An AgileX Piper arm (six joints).
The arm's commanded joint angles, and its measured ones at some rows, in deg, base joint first. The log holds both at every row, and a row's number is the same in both.
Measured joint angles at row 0:
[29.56 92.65 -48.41 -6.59 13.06 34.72]
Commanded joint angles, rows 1 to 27:
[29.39 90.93 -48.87 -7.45 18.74 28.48]
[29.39 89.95 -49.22 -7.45 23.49 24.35]
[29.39 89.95 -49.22 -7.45 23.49 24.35]
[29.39 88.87 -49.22 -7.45 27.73 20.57]
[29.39 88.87 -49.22 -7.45 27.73 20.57]
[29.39 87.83 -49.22 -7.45 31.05 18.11]
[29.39 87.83 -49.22 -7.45 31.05 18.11]
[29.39 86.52 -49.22 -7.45 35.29 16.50]
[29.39 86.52 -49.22 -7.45 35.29 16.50]
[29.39 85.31 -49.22 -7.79 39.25 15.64]
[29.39 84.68 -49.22 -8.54 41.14 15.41]
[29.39 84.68 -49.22 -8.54 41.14 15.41]
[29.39 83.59 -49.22 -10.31 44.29 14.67]
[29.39 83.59 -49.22 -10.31 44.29 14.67]
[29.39 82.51 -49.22 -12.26 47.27 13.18]
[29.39 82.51 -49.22 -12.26 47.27 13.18]
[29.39 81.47 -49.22 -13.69 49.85 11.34]
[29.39 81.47 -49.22 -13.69 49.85 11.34]
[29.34 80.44 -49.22 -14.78 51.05 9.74]
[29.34 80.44 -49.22 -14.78 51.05 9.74]
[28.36 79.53 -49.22 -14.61 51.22 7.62]
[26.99 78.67 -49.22 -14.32 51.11 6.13]
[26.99 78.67 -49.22 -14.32 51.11 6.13]
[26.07 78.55 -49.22 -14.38 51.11 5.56]
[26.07 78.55 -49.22 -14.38 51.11 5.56]
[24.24 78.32 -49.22 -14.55 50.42 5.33]
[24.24 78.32 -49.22 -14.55 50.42 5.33]
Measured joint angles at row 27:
[26.47 78.95 -49.10 -13.81 50.59 6.93]
